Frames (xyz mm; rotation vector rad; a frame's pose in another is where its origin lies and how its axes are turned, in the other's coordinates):
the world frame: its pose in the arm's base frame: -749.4 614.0 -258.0 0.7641 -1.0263 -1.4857
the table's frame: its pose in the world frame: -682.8 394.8 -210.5 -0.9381 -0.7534 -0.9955
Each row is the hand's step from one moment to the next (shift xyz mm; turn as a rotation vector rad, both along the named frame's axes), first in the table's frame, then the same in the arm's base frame.
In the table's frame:
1: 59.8 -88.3 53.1 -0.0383 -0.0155 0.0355
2: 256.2 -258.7 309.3 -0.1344 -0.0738 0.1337
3: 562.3 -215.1 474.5 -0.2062 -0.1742 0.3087
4: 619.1 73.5 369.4 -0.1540 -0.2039 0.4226
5: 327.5 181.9 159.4 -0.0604 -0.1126 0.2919
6: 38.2 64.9 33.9 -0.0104 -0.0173 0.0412
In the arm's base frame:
1: -75.1 82.6 41.5 0.0353 0.0288 0.0298
2: -294.8 253.1 278.0 0.1202 0.1214 0.1105
3: -580.1 179.5 467.8 0.1749 0.2633 0.2612
4: -579.1 -128.6 416.2 0.1211 0.3017 0.3718
5: -277.9 -212.3 208.5 0.0445 0.1720 0.2645
6: -22.9 -64.2 46.7 0.0078 0.0260 0.0370

